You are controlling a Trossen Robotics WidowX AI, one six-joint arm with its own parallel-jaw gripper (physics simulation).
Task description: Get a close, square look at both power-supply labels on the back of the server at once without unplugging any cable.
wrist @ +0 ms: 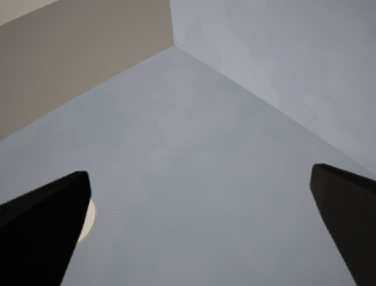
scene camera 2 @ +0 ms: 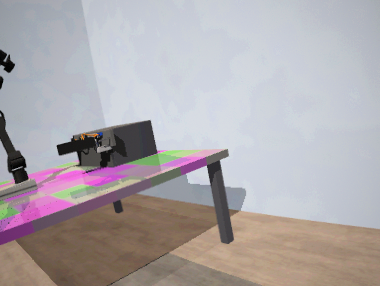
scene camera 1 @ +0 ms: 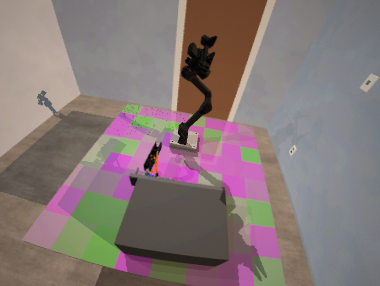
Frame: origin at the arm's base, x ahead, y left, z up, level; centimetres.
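Seen in the pictures: gripper, fingertip midpoint: [wrist: 201,179] [scene camera 2: 2,50] [scene camera 1: 215,44]; arm's base, link origin: [scene camera 2: 21,181] [scene camera 1: 182,141].
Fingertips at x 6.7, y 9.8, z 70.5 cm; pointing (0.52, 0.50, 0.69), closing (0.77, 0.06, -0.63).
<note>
Offsets run from my fingertips to a thing's top centre. "spot": to the spot under its first point.
The server [scene camera 1: 175,215] [scene camera 2: 135,145] is a dark grey box on the table. Its back faces the arm's base. Orange cables @[spot: dx +29.9, dy -18.0, dz -53.9 cm] [scene camera 1: 157,161] [scene camera 2: 90,135] and a long black part @[spot: dx +26.3, dy -22.6, dz -55.3 cm] [scene camera 1: 151,156] [scene camera 2: 70,147] stick out from one side of that back. The power-supply labels cannot be made out in the scene views, and neither the server nor the labels show in the wrist view. My gripper [scene camera 1: 209,39] [wrist: 201,179] is open and empty, raised high above the arm's base and well away from the server. The wrist view looks at bare walls between the two spread fingers.
The table [scene camera 1: 105,215] [scene camera 2: 167,173] has a magenta and green patchwork top. The arm's pale base [scene camera 1: 184,145] [scene camera 2: 20,187] stands on it behind the server. A brown door [scene camera 1: 225,50] is behind the arm. A round pale object [wrist: 89,220] is partly hidden by the left finger.
</note>
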